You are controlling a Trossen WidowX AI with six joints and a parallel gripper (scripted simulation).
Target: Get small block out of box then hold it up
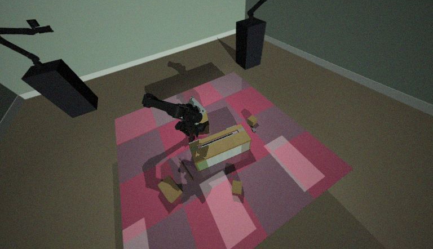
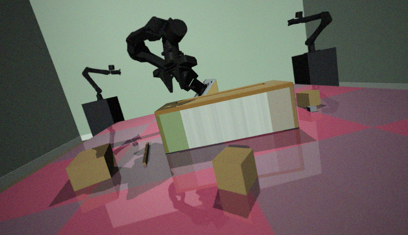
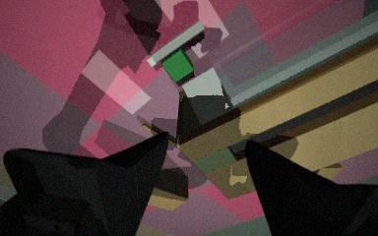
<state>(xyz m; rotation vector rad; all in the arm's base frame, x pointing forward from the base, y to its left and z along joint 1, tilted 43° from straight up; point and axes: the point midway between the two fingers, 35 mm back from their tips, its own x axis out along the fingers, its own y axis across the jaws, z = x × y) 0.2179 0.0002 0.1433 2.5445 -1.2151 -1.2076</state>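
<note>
My gripper tip is 150 mm above the green block, 30 mm past it and 10 mm to the left of it. Round my gripper tip: box: 150 mm to the left, 100 mm below, 60 mm ahead; grey piece: 440 mm to the left, 160 mm below, 70 mm ahead; thin stick: 160 mm below, 130 mm to the right, 110 mm ahead.
</note>
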